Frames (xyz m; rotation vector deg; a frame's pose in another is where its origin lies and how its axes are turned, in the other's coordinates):
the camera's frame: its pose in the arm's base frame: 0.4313 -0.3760 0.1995 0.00 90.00 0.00
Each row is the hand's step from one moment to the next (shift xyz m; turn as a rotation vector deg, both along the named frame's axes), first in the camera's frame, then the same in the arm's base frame.
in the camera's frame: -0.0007 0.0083 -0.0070 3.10 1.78 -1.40
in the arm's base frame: -0.0070 0.0083 0.0007 -1.40 1.78 -3.10
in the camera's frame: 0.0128 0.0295 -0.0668 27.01 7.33 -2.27
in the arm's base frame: -0.0668 0.0295 -0.0128 -2.27 7.33 -27.01
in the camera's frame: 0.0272 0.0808 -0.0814 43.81 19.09 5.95
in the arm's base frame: -0.0814 0.0808 -0.0272 5.95 19.09 -43.81
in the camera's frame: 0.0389 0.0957 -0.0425 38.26 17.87 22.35
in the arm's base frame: -0.0425 0.0957 -0.0389 22.35 17.87 -38.26
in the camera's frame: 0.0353 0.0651 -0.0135 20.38 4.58 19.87
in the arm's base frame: -0.0135 0.0651 -0.0353 19.87 4.58 -20.38
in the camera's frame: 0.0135 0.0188 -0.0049 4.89 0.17 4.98
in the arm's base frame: -0.0049 0.0188 -0.0135 4.98 0.17 -4.89
